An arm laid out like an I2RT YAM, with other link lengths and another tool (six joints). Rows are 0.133 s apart.
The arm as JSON. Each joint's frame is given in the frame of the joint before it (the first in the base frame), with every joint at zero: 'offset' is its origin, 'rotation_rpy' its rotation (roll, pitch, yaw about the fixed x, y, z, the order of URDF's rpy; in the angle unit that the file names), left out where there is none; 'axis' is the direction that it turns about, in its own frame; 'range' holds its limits. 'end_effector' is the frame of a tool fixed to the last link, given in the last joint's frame.
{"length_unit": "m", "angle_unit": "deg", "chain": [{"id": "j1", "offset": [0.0, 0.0, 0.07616], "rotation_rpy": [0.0, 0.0, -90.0], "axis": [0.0, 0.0, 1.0], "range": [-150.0, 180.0]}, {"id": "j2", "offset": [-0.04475, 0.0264, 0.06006], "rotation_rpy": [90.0, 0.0, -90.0], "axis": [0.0, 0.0, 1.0], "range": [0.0, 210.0]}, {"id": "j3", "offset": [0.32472, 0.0, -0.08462], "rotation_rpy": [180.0, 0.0, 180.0], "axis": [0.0, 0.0, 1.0], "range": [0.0, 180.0]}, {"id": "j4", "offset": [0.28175, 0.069, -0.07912], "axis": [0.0, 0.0, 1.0], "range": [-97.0, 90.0]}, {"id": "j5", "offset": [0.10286, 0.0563, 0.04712], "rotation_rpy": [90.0, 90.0, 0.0], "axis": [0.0, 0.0, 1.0], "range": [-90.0, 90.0]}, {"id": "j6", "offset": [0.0, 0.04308, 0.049], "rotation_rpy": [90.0, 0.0, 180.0], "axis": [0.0, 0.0, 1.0], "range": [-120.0, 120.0]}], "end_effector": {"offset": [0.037, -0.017, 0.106], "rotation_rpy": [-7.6, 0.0, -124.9]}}
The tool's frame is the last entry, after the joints.
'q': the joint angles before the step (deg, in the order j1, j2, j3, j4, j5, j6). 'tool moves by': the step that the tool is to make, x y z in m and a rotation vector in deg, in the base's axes. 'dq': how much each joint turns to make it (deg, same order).
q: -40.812, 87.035, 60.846, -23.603, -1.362, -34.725
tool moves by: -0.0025, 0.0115, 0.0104, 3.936, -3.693, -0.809
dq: 0.024, -2.203, 0.119, -1.871, -3.566, 4.137
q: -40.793, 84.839, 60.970, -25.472, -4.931, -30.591
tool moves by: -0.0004, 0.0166, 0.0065, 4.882, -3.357, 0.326
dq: 0.332, -2.051, -0.078, -2.122, -4.472, 3.866
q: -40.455, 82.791, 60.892, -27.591, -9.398, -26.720
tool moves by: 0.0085, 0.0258, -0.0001, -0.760, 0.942, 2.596
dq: 3.684, -1.717, -1.301, -0.668, 1.605, 0.064
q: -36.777, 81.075, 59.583, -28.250, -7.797, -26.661
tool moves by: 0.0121, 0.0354, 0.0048, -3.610, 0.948, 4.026
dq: 5.791, -2.688, -2.118, 0.556, 3.820, -0.975
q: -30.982, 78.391, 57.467, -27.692, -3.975, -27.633
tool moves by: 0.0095, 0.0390, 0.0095, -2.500, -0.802, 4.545
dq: 5.793, -3.296, -1.966, 0.539, 2.191, -0.309
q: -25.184, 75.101, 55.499, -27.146, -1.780, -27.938
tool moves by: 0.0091, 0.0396, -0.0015, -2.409, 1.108, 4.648
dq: 6.423, -1.633, -1.565, -0.196, 3.145, -0.519
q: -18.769, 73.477, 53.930, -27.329, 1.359, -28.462
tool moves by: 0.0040, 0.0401, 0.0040, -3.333, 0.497, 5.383
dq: 6.440, -2.297, -1.395, -0.409, 3.155, -1.530
